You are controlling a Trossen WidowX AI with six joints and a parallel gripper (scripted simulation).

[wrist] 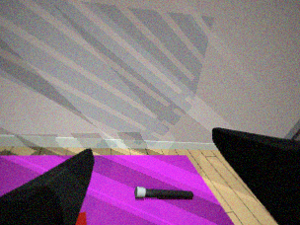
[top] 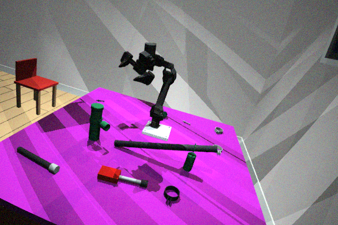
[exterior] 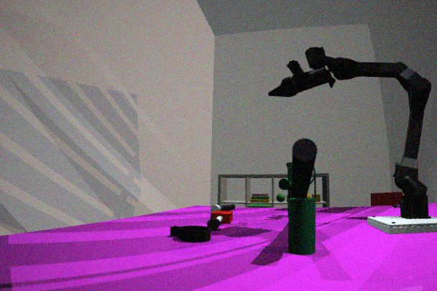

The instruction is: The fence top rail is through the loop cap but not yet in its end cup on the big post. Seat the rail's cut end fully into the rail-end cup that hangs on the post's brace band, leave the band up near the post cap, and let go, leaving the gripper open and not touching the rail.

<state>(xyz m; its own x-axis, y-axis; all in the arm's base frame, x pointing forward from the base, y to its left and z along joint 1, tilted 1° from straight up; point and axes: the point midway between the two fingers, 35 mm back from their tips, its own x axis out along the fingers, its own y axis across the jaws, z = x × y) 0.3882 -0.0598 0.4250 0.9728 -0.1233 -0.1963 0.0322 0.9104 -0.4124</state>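
Now: the green rail-end cup 320 mm below my gripper tip, 100 mm to the right of it and 30 mm behind it. From my gripper tip the other things lie so: short green post (380 mm to the left, 340 mm below, 130 mm behind).
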